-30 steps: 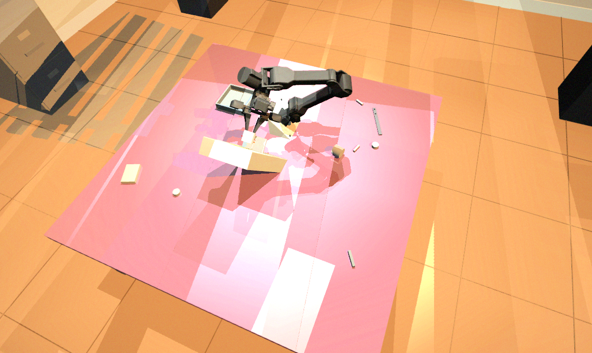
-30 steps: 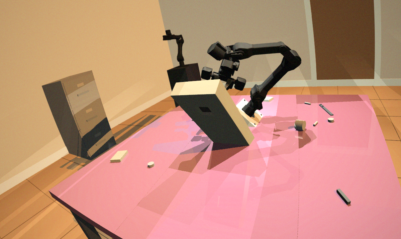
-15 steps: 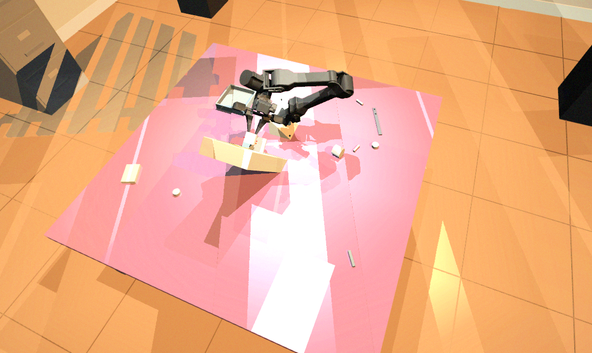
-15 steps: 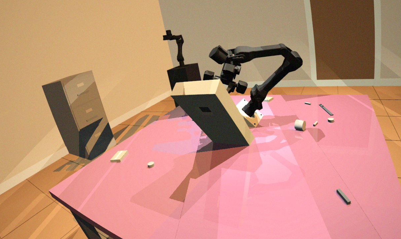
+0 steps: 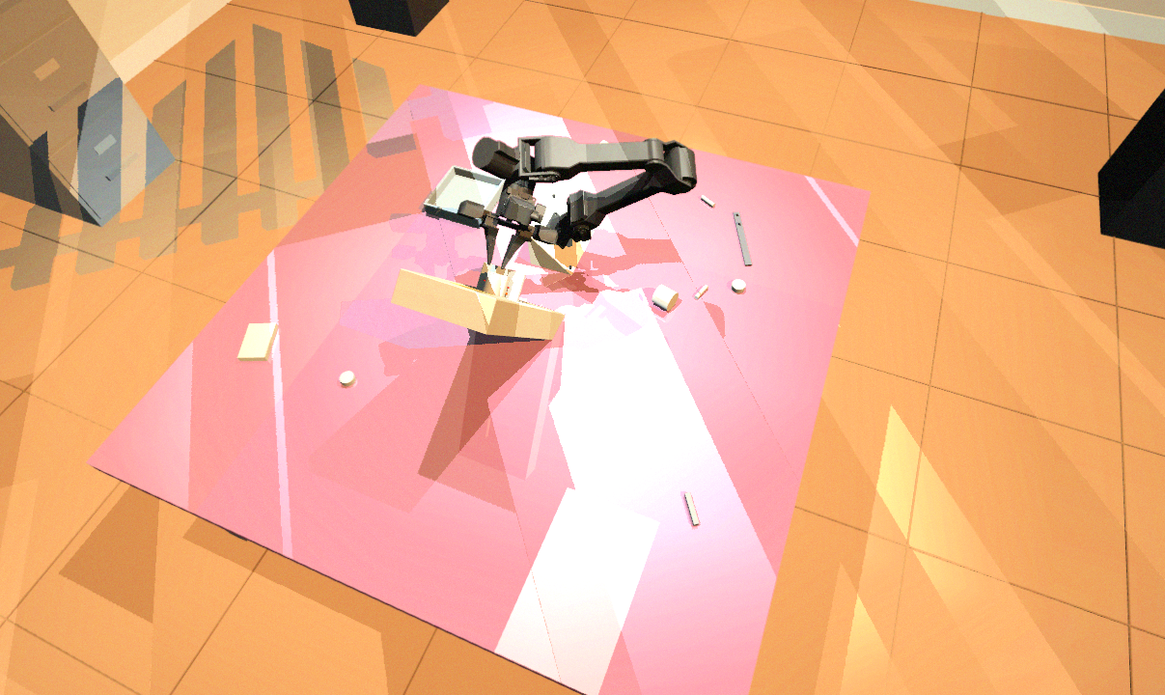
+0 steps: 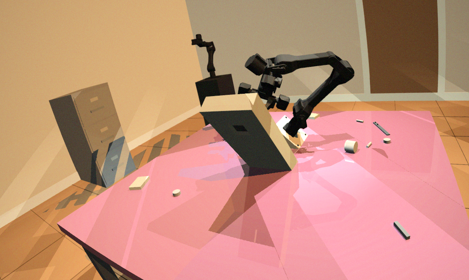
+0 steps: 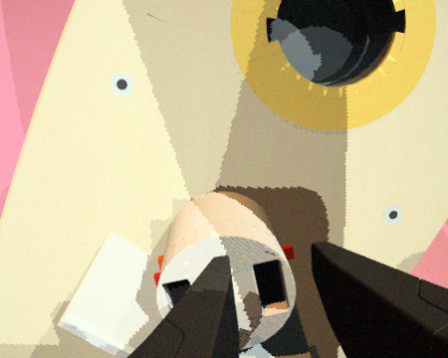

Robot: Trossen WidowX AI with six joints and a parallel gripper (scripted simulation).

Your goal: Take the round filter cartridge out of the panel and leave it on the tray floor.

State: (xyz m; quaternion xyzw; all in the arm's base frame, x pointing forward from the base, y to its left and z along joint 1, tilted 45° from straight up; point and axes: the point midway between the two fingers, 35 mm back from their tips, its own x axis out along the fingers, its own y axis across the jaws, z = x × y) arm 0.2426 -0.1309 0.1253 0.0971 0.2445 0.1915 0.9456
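Right now the service panel is 50 mm ahead of my gripper tip and 50 mm below it. Also, from my gripper tip: pale blue tray (340 mm behind, 280 mm to the right, 210 mm below).
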